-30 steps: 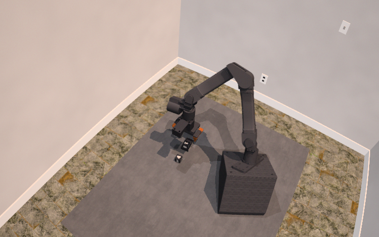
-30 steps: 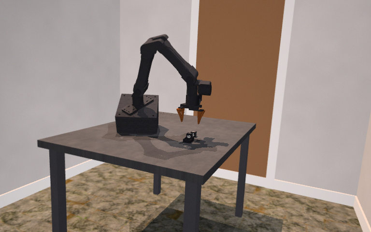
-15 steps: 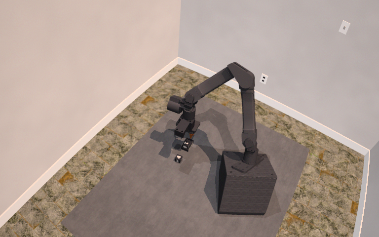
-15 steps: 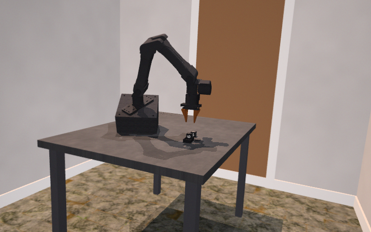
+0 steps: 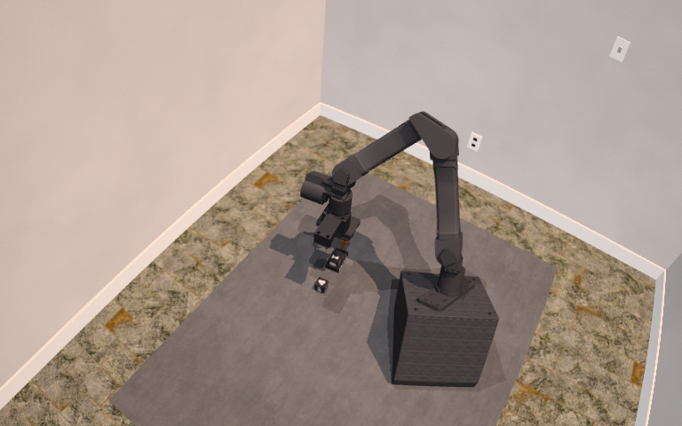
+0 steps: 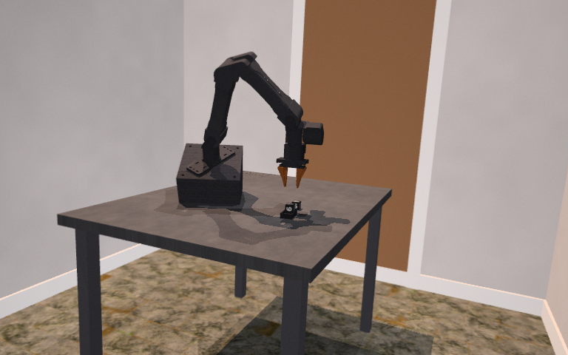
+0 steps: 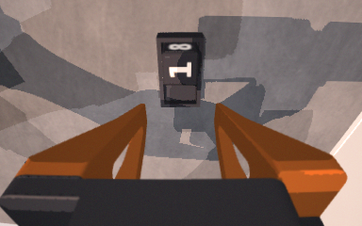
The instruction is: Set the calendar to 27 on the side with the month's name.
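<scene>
Right now the black digit cube is 8 cm below my hand. Round my hand: black tray 10 cm below, 2 cm to the right; then black cube 9 cm to the left, 9 cm below, 3 cm behind.
</scene>
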